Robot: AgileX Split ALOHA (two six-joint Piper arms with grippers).
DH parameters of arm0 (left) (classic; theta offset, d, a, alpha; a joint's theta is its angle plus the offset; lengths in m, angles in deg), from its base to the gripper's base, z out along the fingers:
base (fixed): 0 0 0 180
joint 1: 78.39 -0.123 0 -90
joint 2: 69.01 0 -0.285 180
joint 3: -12.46 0 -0.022 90
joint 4: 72.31 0.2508 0 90
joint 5: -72.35 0 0.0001 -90
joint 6: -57.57 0.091 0 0
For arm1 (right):
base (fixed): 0 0 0 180
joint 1: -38.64 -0.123 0 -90
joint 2: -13.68 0 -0.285 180
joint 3: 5.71 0 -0.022 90
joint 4: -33.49 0.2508 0 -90
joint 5: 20.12 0 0.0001 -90
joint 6: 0.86 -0.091 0 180
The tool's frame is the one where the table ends.
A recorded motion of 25 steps. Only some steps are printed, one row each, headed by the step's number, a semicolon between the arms.
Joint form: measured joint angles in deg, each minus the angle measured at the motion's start. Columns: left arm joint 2, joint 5, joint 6, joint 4, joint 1, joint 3; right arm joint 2, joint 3, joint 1, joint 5, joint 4, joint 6.
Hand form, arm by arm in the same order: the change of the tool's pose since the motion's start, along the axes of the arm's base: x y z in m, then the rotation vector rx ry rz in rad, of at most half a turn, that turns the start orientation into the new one. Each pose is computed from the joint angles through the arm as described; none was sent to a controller.
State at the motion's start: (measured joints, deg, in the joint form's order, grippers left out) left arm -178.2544 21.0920 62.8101 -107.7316 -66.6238 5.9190; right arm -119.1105 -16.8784 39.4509 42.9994 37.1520 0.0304
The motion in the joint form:
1: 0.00 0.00 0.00 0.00 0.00 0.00; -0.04 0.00 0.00 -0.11 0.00 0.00
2: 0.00 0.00 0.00 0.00 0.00 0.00; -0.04 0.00 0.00 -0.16 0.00 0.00
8: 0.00 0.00 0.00 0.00 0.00 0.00; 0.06 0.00 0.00 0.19 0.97 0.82
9: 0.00 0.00 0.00 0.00 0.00 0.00; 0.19 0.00 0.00 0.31 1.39 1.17
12: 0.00 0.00 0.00 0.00 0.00 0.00; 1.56 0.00 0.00 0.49 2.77 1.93
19: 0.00 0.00 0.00 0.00 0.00 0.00; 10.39 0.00 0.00 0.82 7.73 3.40
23: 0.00 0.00 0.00 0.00 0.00 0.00; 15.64 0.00 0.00 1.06 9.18 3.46
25: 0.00 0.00 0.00 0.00 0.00 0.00; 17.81 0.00 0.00 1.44 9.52 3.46
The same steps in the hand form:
1: 0.0000 0.0000 0.0000 0.0000 0.0000 0.0000; 0.0002 0.0000 -0.0003 -0.0001 -0.0012 -0.0001
2: 0.0000 0.0000 0.0000 0.0000 0.0000 0.0000; 0.0003 0.0000 -0.0003 -0.0001 -0.0021 -0.0002
8: 0.0000 0.0000 0.0000 0.0000 0.0000 0.0000; -0.0002 0.0014 0.0005 0.0157 0.0011 0.0056
9: 0.0000 0.0000 0.0000 0.0000 0.0000 0.0000; -0.0004 0.0020 0.0015 0.0226 0.0004 0.0080
12: 0.0000 0.0000 0.0000 0.0000 0.0000 0.0000; -0.0009 0.0040 0.0115 0.0440 -0.0220 0.0094
19: 0.0000 0.0000 0.0000 0.0000 0.0000 0.0000; -0.0084 0.0111 0.0753 0.1191 -0.1756 0.0006
23: 0.0000 0.0000 0.0000 0.0000 0.0000 0.0000; -0.0177 0.0133 0.1121 0.1414 -0.2640 -0.0024
25: 0.0000 0.0000 0.0000 0.0000 0.0000 0.0000; -0.0231 0.0139 0.1269 0.1472 -0.2954 -0.0010

